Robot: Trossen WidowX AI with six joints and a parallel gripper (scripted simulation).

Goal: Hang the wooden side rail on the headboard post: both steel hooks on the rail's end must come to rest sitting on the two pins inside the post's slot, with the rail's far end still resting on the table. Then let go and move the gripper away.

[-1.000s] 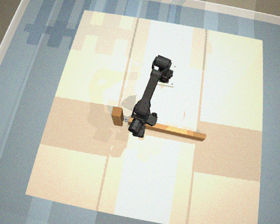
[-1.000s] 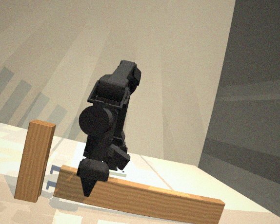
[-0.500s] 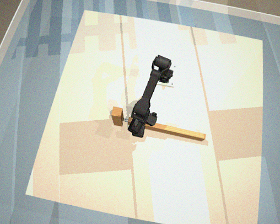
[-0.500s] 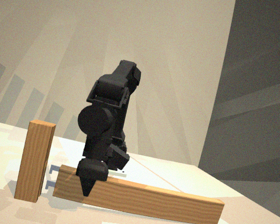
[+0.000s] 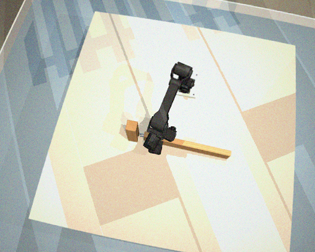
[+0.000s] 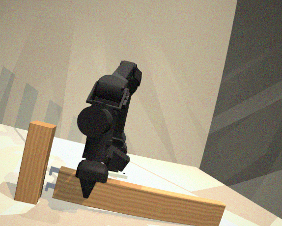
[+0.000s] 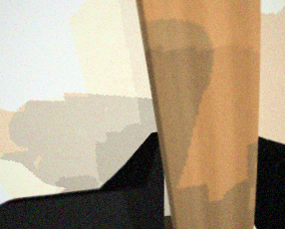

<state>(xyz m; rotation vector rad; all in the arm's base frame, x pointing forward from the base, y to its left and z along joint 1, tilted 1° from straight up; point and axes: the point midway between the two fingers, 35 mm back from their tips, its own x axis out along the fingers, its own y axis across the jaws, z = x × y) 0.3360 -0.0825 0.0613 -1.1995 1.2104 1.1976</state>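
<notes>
Right now the headboard post is 13 cm to the right of my gripper tip and 4 cm above it.
</notes>
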